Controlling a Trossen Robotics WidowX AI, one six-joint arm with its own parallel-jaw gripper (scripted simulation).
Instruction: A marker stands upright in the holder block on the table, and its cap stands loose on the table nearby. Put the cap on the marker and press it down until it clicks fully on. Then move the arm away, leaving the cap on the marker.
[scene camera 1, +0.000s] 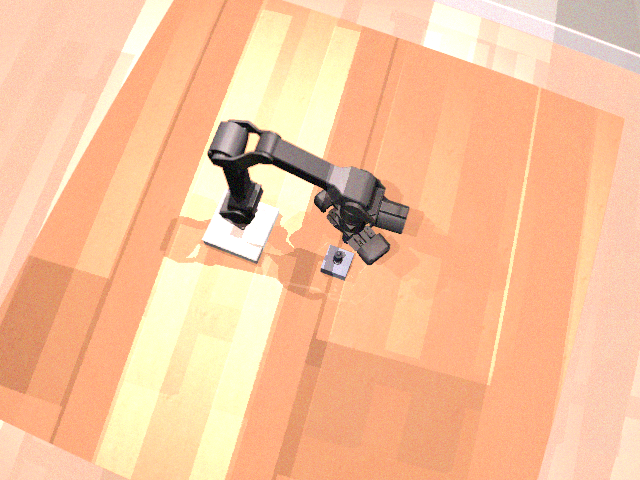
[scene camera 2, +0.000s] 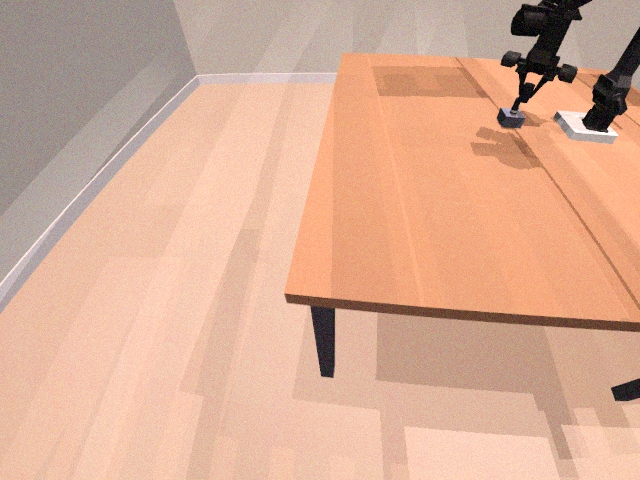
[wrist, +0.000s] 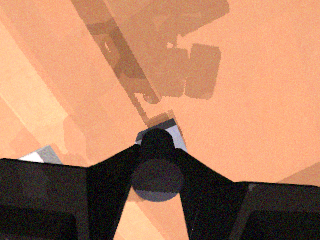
Observation:
My gripper (scene camera 2: 524, 96) holds a marker cap (wrist: 157, 177).
My gripper shows as well in scene camera 1 (scene camera 1: 348, 236) and in the wrist view (wrist: 157, 151).

